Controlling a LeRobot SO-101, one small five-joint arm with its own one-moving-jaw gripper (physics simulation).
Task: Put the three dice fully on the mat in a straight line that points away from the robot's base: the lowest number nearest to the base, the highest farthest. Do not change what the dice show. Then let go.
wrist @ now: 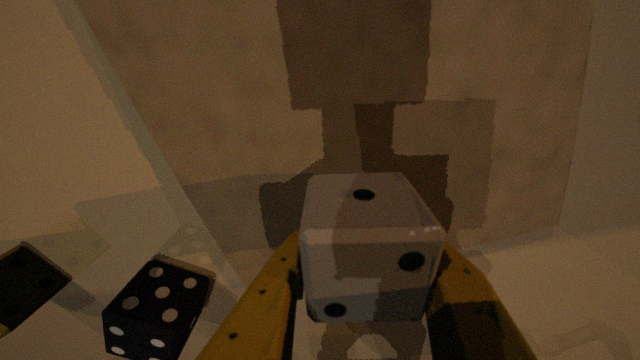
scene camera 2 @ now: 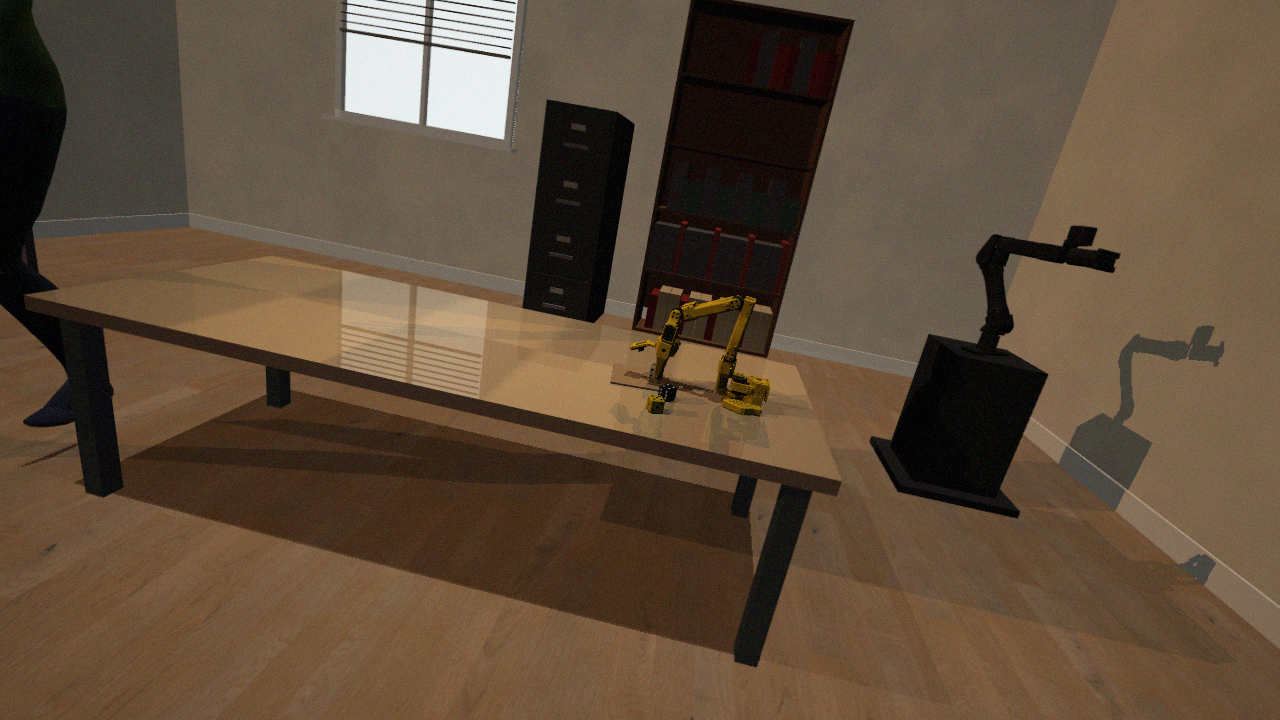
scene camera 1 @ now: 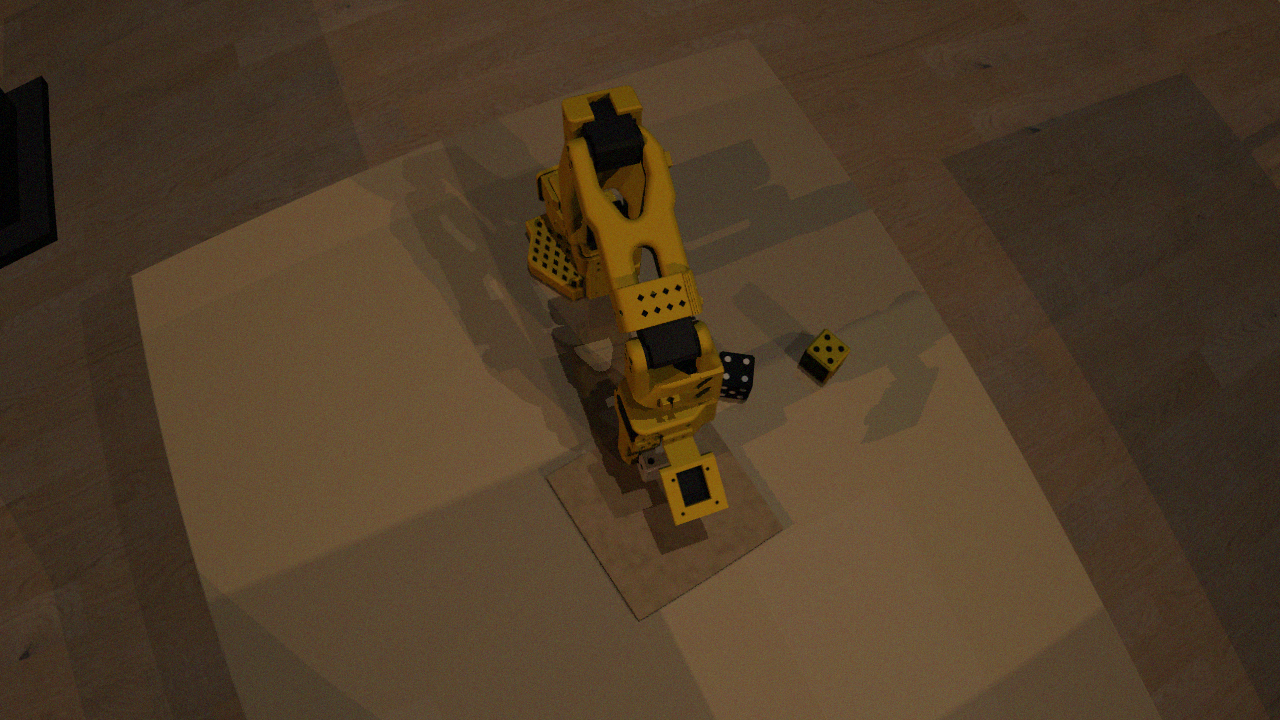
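Where they show: hand, its tool point: (wrist: pixel 310 242) (scene camera 2: pixel 656 376); arm's base, origin of its link: (scene camera 2: pixel 732 404) (scene camera 1: pixel 595 265).
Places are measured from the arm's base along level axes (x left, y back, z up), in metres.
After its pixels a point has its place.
My gripper (wrist: pixel 371 241) @[z 0.020, x -0.018, y -0.187 m] is shut on the white die (scene camera 1: pixel 649 462) @[z 0.042, x -0.043, y -0.197 m] (wrist: pixel 370 205) @[z 0.032, x -0.036, y -0.205 m], with a jaw pressed on each side. The die shows a one and a two in the wrist view and is held above the base-side part of the square mat (scene camera 1: pixel 617 555) @[z 0.004, x -0.093, y -0.247 m] (wrist: pixel 225 100) @[z 0.004, x 0.001, y -0.232 m]. The arm hides part of it in scene camera 1. The black die (scene camera 1: pixel 737 367) @[z 0.030, x 0.060, y -0.151 m] (scene camera 2: pixel 667 392) @[z 0.022, x 0.076, y -0.152 m] (wrist: pixel 162 300) @[z 0.018, x 0.049, y -0.164 m] lies on the table off the mat, four up. The yellow die (scene camera 1: pixel 828 347) @[z 0.030, x 0.141, y -0.168 m] (scene camera 2: pixel 656 404) @[z 0.021, x 0.155, y -0.167 m] (wrist: pixel 30 285) @[z 0.012, x 0.125, y -0.171 m] lies farther out, five up, also off the mat.
The arm stands on the table (scene camera 1: pixel 340 402) @[z 0.000, x -0.259, y -0.029 m] (scene camera 2: pixel 268 308) @[z 0.000, x 0.041, y -1.144 m], and its base is at the end opposite the mat. The black die lies close beside the arm in scene camera 1. A second dark arm on a black pedestal (scene camera 2: pixel 966 429) stands beyond the table.
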